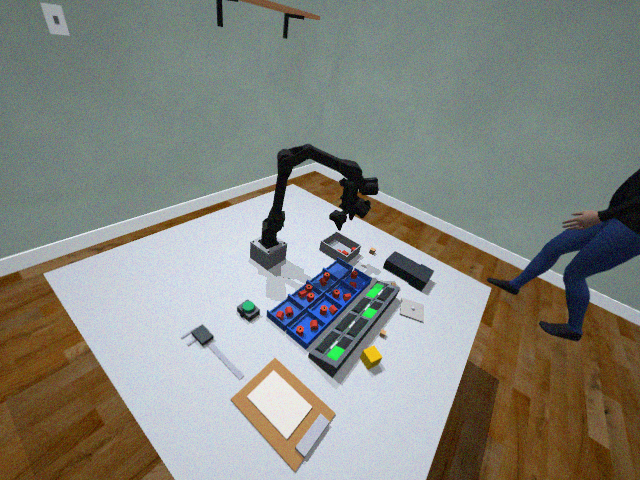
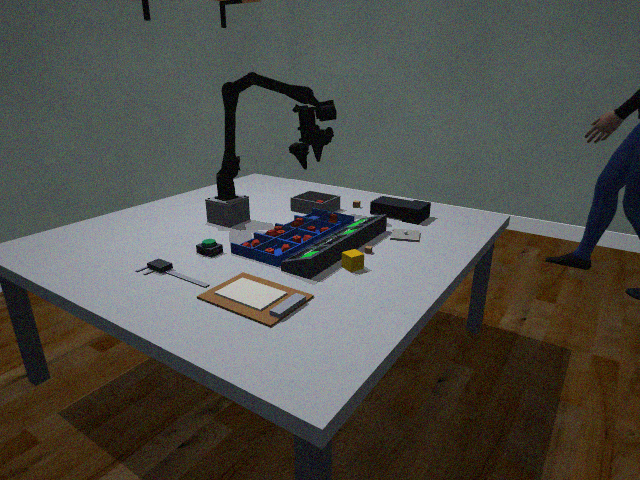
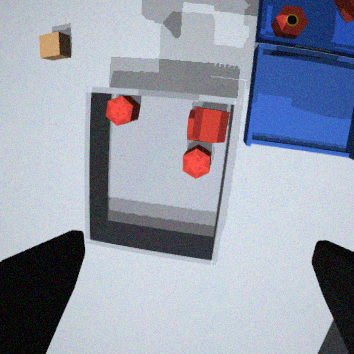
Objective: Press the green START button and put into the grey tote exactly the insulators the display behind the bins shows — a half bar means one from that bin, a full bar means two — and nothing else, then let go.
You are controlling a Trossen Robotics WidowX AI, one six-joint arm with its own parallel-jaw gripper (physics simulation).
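Observation:
My gripper is open and empty, high above the grey tote. Three red insulators lie in the tote: one at a far corner, one on its side near the opposite wall, and one next to that. The blue bins hold several red insulators; the bin nearest the tote is empty. The display shows three green bars, their lengths hard to judge. The green button stands beside the bins.
A black box and a pale plate lie behind the display. A yellow cube, a small wooden block, a clipboard and a caliper are on the table. A person stands at the right.

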